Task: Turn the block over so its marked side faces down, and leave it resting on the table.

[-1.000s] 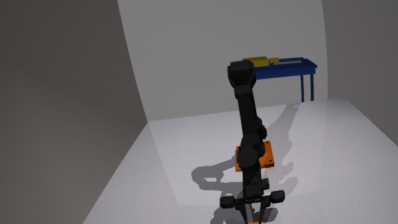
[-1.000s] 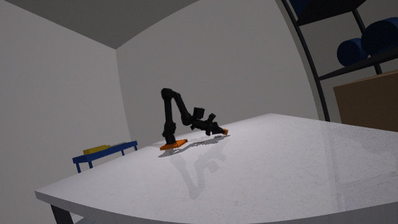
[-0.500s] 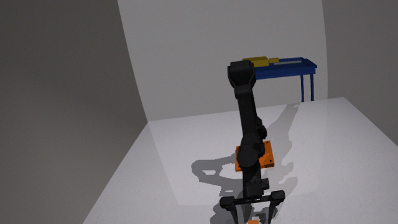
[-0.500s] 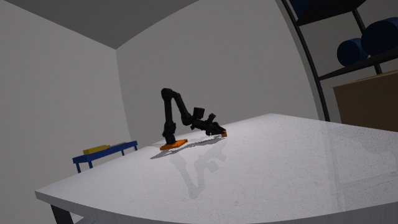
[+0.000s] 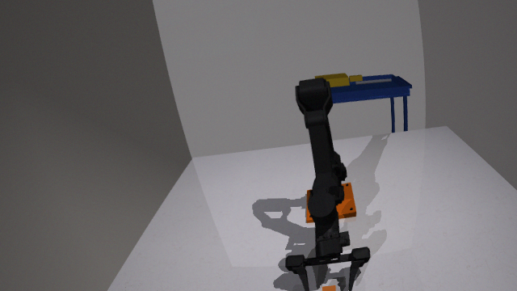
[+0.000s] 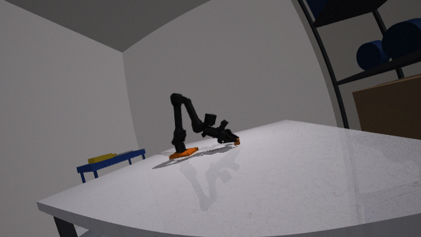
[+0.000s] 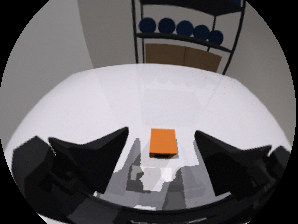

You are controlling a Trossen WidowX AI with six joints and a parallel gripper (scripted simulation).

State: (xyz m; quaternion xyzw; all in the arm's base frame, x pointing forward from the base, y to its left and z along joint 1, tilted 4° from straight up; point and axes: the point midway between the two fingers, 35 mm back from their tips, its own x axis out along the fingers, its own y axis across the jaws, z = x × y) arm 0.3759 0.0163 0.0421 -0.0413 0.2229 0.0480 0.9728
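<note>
My gripper tip is now 2 cm past the block and 1 cm above it.
</note>
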